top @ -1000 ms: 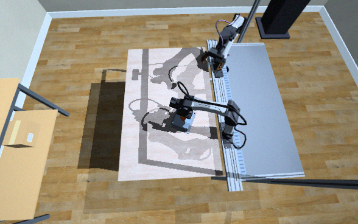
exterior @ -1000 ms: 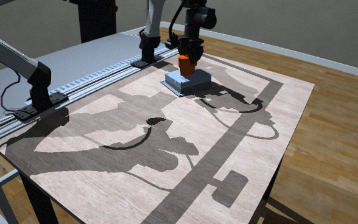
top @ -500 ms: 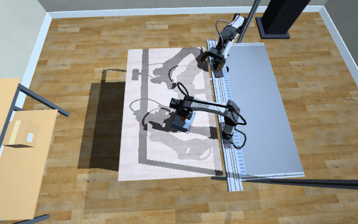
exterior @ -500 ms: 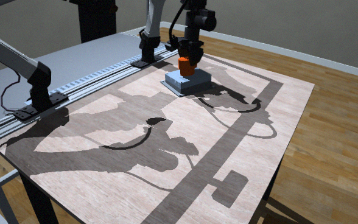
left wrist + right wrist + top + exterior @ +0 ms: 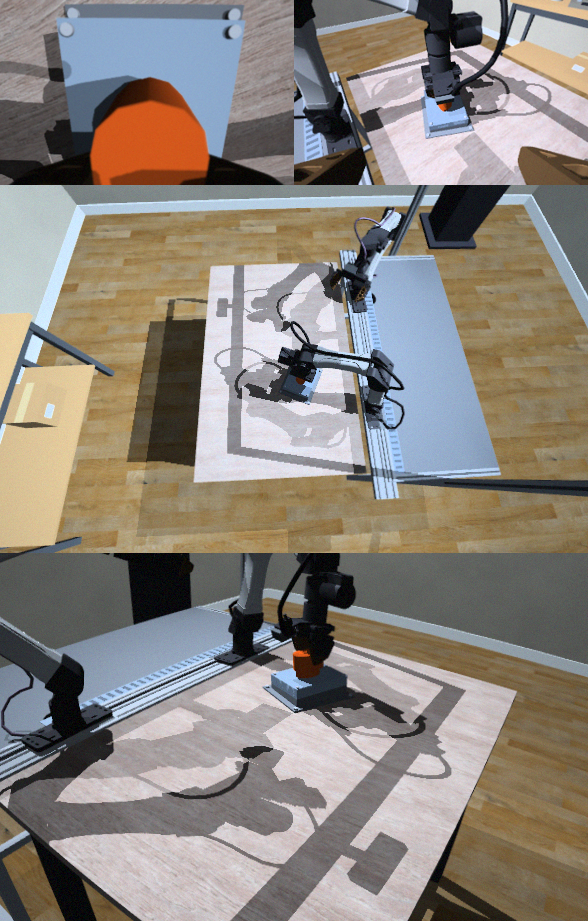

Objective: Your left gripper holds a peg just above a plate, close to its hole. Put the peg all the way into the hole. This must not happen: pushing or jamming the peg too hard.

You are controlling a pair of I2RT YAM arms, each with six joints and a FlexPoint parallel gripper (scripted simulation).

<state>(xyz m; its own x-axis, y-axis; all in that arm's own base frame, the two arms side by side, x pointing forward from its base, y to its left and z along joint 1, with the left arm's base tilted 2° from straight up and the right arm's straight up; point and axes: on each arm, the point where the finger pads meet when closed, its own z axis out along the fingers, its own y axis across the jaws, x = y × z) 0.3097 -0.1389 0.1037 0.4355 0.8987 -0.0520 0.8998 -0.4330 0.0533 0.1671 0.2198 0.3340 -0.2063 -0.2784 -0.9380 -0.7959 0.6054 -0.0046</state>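
Note:
My left gripper is now 20 mm above the orange peg. Round my left hand: blue-grey plate 60 mm below.

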